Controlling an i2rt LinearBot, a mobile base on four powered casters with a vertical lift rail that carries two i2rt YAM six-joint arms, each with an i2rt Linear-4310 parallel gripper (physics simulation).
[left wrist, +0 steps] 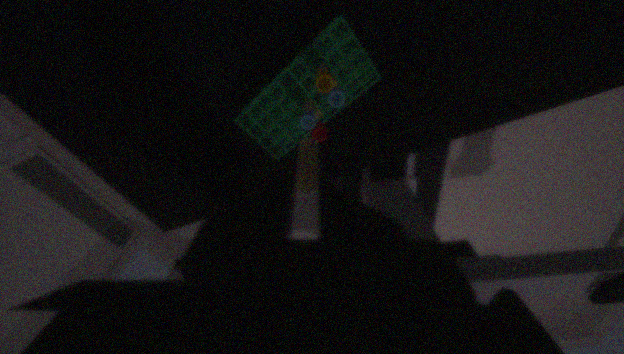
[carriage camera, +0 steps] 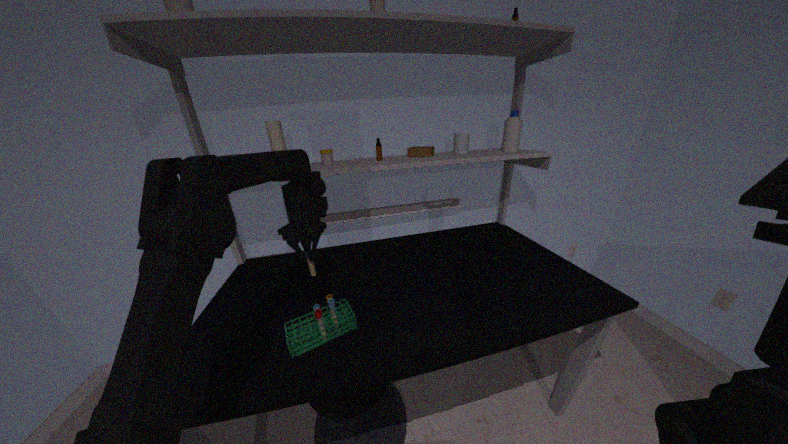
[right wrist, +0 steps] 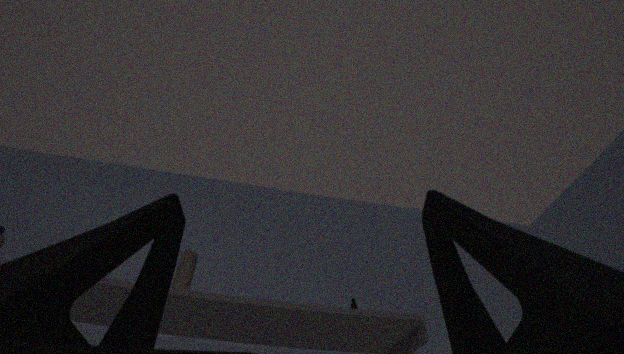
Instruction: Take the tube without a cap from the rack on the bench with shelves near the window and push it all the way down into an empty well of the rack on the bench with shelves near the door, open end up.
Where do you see a door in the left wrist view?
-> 56, 254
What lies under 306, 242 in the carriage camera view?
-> My left gripper.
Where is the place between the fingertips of my left gripper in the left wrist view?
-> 306, 184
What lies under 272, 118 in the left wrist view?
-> A green rack.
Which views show the green rack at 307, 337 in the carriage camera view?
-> The left wrist view and the carriage camera view only.
